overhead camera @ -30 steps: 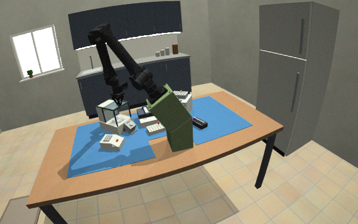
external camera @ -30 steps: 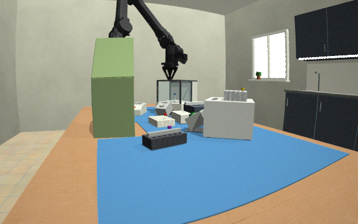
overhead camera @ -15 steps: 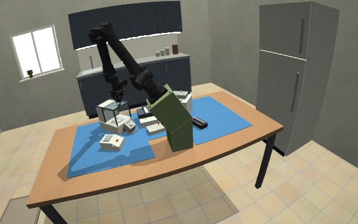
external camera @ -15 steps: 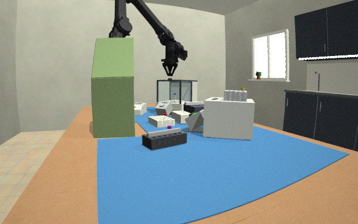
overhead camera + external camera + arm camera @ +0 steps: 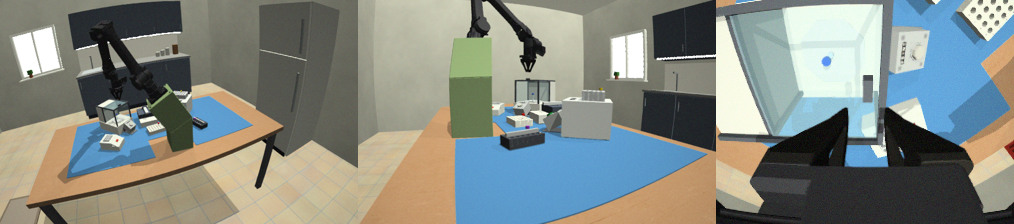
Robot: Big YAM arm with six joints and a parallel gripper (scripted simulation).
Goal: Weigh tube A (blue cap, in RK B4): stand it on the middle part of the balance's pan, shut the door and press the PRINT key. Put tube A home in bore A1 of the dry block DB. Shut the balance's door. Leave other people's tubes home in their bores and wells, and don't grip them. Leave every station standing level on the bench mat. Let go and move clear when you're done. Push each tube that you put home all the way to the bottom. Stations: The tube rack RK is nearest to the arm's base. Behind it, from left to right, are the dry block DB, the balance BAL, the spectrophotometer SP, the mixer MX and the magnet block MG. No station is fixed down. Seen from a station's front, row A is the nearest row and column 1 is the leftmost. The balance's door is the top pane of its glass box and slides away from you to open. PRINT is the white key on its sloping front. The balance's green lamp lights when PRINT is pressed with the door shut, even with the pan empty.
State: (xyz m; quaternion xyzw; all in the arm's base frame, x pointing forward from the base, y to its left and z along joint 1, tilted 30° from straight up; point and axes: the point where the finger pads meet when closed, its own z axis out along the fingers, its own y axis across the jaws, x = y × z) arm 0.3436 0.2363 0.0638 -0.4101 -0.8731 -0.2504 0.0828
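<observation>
Now: hand 20 cm above the white round key, 7 cm past it and 6 cm to the left of it. Also, from my hand: dark spectrophotometer 21 cm to the right, 20 cm below, 7 cm ahead; then dry block DB 24 cm below, 20 cm behind, 11 cm to the left; then tube rack RK 25 cm below, 23 cm to the right, 12 cm behind.
</observation>
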